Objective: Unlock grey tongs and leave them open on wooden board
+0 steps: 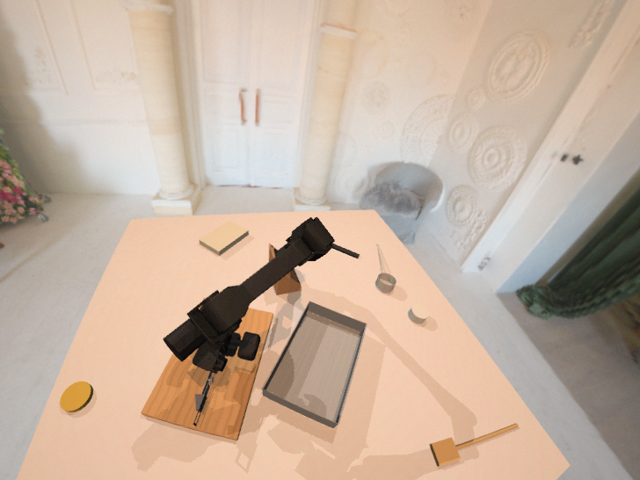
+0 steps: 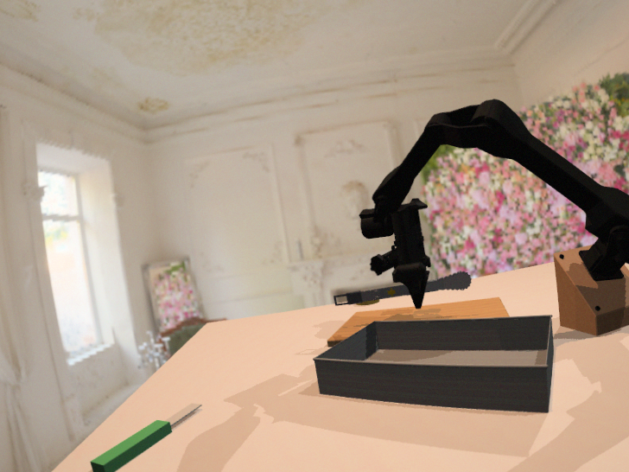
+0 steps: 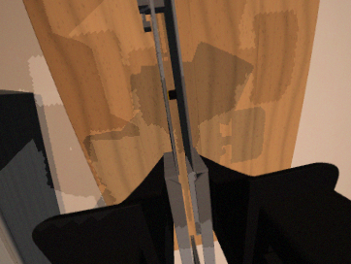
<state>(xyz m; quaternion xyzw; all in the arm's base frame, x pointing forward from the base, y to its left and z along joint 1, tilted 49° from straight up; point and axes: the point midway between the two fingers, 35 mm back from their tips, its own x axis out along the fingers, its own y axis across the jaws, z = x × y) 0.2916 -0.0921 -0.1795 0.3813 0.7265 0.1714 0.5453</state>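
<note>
The wooden board lies 10 mm behind my gripper tip, 30 mm to the right of it and 40 mm below it. From my gripper tip the other things lie so: green-handled knife 440 mm ahead, 320 mm to the left, 40 mm below; grey roasting tin 50 mm ahead, 260 mm to the left, 20 mm below.
</note>
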